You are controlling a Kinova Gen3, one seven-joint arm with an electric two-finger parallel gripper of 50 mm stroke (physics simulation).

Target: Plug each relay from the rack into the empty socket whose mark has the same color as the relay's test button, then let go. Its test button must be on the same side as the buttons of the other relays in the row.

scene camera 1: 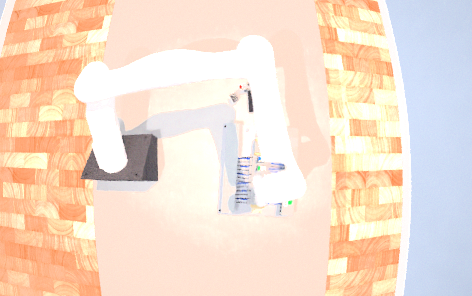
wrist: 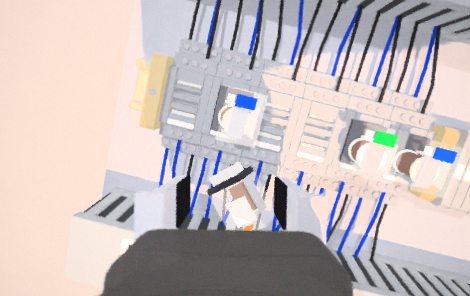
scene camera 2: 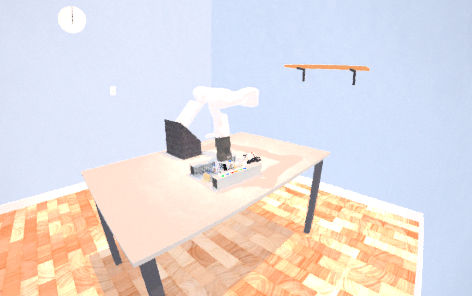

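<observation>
There's a white panel in the pictures, and my gripper is there too.
</observation>
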